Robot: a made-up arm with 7 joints. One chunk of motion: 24 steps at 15 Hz.
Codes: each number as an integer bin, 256 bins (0 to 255) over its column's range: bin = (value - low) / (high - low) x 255, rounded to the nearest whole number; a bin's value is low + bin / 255 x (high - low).
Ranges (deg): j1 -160..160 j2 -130..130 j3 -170.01..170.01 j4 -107..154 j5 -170.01..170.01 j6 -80.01..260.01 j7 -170.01..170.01
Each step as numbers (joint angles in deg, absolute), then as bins.
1 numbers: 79.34 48.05 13.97 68.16 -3.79 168.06 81.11
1 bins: 191 175 138 171 125 186 188
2 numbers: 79.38 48.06 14.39 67.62 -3.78 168.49 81.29
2 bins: 191 175 138 171 125 186 188
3 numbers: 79.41 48.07 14.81 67.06 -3.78 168.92 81.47
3 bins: 191 175 139 170 125 187 189
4 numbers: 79.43 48.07 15.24 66.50 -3.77 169.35 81.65
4 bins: 191 175 139 170 125 187 189
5 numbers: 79.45 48.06 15.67 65.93 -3.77 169.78 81.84
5 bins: 191 175 139 169 125 187 189
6 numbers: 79.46 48.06 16.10 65.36 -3.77 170.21 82.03
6 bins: 191 175 140 168 125 188 189
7 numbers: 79.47 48.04 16.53 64.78 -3.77 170.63 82.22
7 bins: 191 175 140 168 125 188 189
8 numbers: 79.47 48.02 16.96 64.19 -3.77 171.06 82.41
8 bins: 191 175 140 167 125 188 189
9 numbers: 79.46 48.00 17.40 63.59 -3.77 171.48 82.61
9 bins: 191 175 141 167 125 189 189
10 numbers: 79.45 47.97 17.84 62.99 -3.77 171.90 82.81
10 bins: 191 175 141 166 125 189 190
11 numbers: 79.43 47.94 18.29 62.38 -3.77 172.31 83.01
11 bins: 191 175 141 165 125 189 190
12 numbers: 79.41 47.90 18.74 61.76 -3.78 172.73 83.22
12 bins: 191 174 142 165 125 190 190
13 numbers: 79.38 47.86 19.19 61.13 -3.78 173.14 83.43
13 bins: 191 174 142 164 125 190 190
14 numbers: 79.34 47.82 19.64 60.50 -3.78 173.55 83.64
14 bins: 191 174 142 164 125 190 190
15 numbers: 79.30 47.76 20.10 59.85 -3.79 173.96 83.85
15 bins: 191 174 143 163 125 190 190
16 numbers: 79.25 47.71 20.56 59.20 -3.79 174.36 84.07
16 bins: 191 174 143 162 125 191 191
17 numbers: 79.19 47.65 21.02 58.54 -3.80 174.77 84.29
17 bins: 191 174 143 162 125 191 191
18 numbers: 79.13 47.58 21.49 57.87 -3.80 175.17 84.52
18 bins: 191 174 144 161 125 191 191
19 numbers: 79.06 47.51 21.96 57.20 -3.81 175.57 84.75
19 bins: 191 174 144 160 125 192 191
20 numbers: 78.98 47.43 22.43 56.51 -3.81 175.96 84.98
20 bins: 190 174 144 160 125 192 191
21 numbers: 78.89 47.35 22.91 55.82 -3.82 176.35 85.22
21 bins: 190 174 145 159 125 192 191
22 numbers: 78.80 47.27 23.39 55.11 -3.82 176.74 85.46
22 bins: 190 174 145 158 125 193 192
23 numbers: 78.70 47.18 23.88 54.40 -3.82 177.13 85.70
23 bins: 190 174 145 158 125 193 192
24 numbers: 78.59 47.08 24.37 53.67 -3.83 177.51 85.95
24 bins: 190 174 146 157 125 193 192
